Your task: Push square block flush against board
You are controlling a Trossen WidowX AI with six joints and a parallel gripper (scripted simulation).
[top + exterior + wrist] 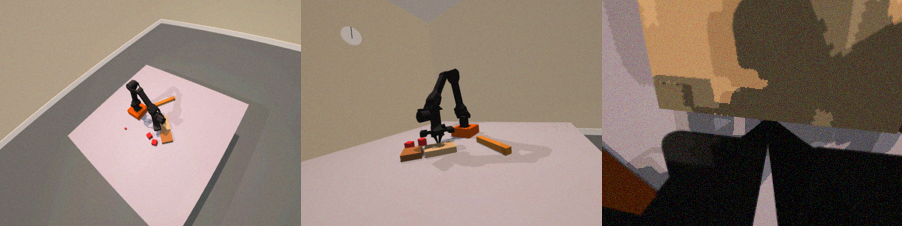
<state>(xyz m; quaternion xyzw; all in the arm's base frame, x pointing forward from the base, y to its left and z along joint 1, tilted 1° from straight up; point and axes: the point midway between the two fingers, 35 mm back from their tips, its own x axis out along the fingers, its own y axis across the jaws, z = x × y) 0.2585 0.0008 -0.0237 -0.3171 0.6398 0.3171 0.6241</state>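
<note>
Now: gripper tip 5 cm to the right of the tan board, 4 cm short of it and 1 cm below it. Round my gripper tip: tiny red cube: 22 cm to the right, 21 cm behind; long orange bar: 26 cm to the left, 12 cm behind, 1 cm above; orange-brown square block: 15 cm ahead, 4 cm to the right, 1 cm above.
</note>
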